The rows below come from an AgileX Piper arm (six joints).
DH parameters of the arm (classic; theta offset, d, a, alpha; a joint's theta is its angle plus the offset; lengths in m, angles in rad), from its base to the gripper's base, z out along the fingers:
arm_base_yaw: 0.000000 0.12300 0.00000 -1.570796
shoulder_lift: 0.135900 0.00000 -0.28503 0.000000
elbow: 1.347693 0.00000 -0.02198 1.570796
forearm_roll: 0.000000 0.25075 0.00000 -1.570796
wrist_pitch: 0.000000 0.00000 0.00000 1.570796
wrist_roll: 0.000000 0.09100 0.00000 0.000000
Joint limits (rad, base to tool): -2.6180..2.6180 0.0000..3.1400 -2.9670..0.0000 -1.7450..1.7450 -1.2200..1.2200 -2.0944..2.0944
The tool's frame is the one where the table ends.
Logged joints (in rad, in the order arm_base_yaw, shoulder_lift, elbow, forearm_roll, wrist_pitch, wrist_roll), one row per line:
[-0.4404, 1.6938, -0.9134, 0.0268, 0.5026, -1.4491]
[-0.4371, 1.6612, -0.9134, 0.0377, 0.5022, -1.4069]
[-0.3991, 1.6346, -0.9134, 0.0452, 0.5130, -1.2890]
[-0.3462, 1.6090, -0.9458, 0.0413, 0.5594, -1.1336]
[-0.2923, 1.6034, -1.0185, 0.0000, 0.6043, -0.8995]
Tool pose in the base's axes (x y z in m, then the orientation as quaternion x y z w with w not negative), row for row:
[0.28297, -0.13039, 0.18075, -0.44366, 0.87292, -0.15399, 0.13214]
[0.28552, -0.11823, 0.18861, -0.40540, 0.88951, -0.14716, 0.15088]
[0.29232, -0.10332, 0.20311, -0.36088, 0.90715, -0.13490, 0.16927]
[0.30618, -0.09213, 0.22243, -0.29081, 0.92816, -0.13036, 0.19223]
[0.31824, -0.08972, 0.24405, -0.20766, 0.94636, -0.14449, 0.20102]
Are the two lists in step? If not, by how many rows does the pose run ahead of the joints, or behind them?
The pose runs 1 row ahead of the joints: the pose in row i belongs to the joints in row i + 1.
